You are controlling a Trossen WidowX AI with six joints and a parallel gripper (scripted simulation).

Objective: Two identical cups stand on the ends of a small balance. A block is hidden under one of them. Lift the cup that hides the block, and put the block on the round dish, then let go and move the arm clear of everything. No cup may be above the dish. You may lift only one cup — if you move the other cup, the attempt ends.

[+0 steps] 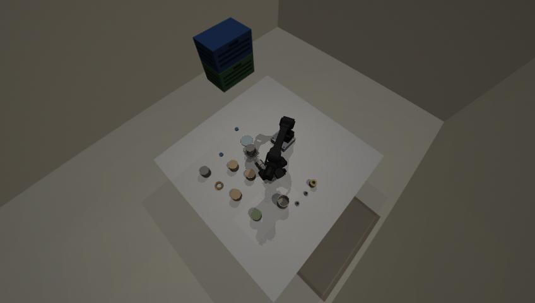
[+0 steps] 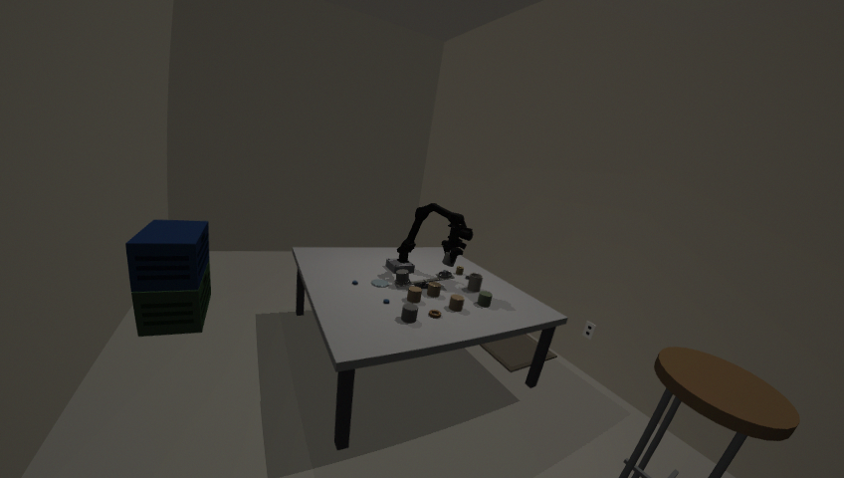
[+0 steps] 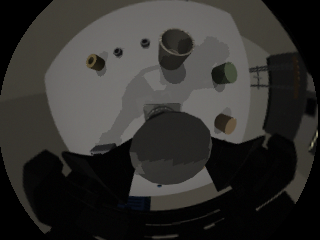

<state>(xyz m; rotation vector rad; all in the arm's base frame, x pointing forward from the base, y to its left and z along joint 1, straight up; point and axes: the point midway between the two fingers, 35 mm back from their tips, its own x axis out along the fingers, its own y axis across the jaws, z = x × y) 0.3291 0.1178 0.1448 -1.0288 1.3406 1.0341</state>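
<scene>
Right now the balance is 14 cm below my gripper tip, 13 cm to the right of it and 3 cm behind it.
</scene>
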